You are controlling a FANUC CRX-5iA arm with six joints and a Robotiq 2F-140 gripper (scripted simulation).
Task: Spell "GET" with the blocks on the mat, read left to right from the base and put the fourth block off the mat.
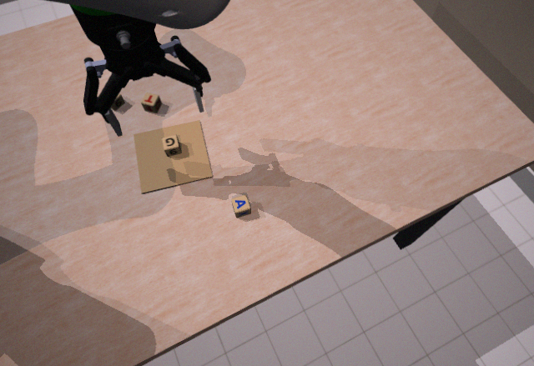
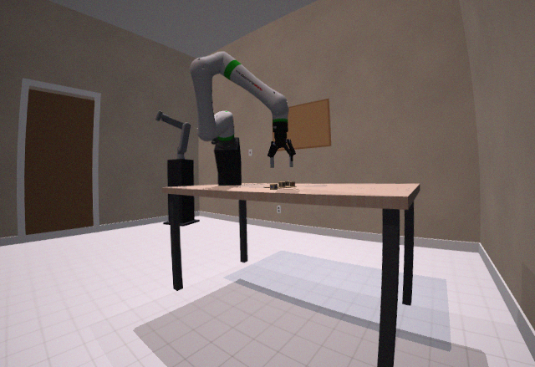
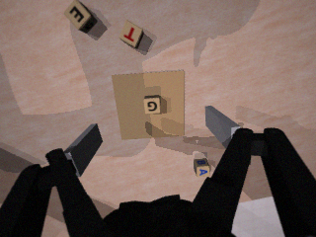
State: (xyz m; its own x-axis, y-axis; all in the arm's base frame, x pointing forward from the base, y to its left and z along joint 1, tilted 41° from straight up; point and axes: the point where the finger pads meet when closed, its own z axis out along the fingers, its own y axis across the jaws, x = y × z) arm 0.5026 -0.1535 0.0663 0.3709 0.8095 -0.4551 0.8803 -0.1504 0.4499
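The tan mat lies 130 mm below my hand, 10 mm to the right of it and 10 mm behind it.
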